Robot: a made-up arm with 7 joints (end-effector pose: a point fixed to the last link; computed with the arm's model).
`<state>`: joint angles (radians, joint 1 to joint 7).
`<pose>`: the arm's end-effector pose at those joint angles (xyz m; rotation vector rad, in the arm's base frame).
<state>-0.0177 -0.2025 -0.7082 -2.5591 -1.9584 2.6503 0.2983</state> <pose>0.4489 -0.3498 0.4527 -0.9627 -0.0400 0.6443</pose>
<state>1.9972 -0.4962 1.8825 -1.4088 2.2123 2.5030 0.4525</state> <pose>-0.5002 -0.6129 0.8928 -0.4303 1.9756 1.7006</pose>
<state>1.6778 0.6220 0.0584 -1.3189 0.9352 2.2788 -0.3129</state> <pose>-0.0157 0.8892 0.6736 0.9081 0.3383 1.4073</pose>
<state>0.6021 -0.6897 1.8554 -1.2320 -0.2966 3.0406 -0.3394</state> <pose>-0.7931 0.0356 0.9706 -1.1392 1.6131 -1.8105</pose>
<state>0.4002 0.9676 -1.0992 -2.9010 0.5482 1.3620 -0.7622</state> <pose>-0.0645 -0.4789 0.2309 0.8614 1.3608 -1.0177</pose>
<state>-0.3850 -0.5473 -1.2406 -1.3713 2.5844 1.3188 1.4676</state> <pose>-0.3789 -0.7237 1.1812 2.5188 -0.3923 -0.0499</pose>
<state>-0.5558 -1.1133 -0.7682 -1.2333 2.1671 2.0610 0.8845</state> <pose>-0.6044 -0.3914 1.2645 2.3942 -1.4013 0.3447</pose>
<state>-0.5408 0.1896 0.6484 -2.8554 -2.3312 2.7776 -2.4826</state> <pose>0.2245 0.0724 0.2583 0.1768 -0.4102 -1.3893</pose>
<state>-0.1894 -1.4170 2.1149 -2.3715 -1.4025 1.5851 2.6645</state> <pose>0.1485 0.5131 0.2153 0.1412 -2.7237 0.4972</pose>
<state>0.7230 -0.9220 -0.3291 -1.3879 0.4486 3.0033 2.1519</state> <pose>0.1258 -0.3786 1.3966 2.8539 0.1096 -0.9233</pose>
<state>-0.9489 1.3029 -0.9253 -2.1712 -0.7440 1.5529 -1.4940</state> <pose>-0.4995 -0.4462 0.1782 1.6679 1.4819 -0.0262</pose>
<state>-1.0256 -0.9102 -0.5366 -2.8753 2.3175 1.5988 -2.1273</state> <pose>-0.0147 -0.5605 0.6398 -0.1101 -2.5954 -0.3119</pose>
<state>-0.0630 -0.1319 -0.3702 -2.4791 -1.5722 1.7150 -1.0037</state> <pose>0.5377 -0.3345 0.4514 -0.7602 1.3332 1.1826</pose>
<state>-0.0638 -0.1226 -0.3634 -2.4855 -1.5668 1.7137 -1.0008</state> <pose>0.5356 -0.3299 0.4426 -0.7522 1.3396 1.1918</pose>
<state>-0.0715 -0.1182 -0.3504 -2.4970 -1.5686 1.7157 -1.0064</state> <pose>0.5314 -0.3244 0.4344 -0.7451 1.3502 1.2126</pose>
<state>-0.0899 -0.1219 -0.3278 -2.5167 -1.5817 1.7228 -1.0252</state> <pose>0.5242 -0.3174 0.4270 -0.7394 1.3674 1.2514</pose>
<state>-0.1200 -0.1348 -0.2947 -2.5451 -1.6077 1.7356 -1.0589</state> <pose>0.5137 -0.3091 0.4209 -0.7359 1.3927 1.3099</pose>
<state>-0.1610 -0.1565 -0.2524 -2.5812 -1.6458 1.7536 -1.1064</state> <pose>0.5002 -0.3000 0.4165 -0.7346 1.4271 1.3851</pose>
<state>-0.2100 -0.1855 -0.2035 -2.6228 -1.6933 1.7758 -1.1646</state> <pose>0.4846 -0.2908 0.4137 -0.7356 1.4711 1.4717</pose>
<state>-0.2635 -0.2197 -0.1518 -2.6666 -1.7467 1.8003 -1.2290</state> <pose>0.4678 -0.2826 0.4126 -0.7382 1.5243 1.5615</pose>
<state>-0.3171 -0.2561 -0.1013 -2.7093 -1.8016 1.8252 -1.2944</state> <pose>0.4512 -0.2761 0.4128 -0.7408 1.5845 1.6471</pose>
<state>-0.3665 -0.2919 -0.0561 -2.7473 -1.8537 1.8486 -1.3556</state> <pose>0.4362 -0.2717 0.4143 -0.7429 1.6470 1.7211</pose>
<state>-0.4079 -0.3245 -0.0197 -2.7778 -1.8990 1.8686 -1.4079</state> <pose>0.4240 -0.2696 0.4171 -0.7444 1.7056 1.7783</pose>
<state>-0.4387 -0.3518 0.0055 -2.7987 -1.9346 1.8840 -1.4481</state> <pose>0.4155 -0.2696 0.4212 -0.7463 1.7534 1.8158</pose>
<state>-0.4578 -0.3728 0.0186 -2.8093 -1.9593 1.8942 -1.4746</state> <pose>0.4112 -0.2714 0.4268 -0.7505 1.7857 1.8333</pose>
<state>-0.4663 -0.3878 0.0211 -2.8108 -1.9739 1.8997 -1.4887</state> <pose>0.4106 -0.2744 0.4338 -0.7580 1.8020 1.8341</pose>
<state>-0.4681 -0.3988 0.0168 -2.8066 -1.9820 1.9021 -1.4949</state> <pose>0.4123 -0.2783 0.4416 -0.7673 1.8074 1.8246</pose>
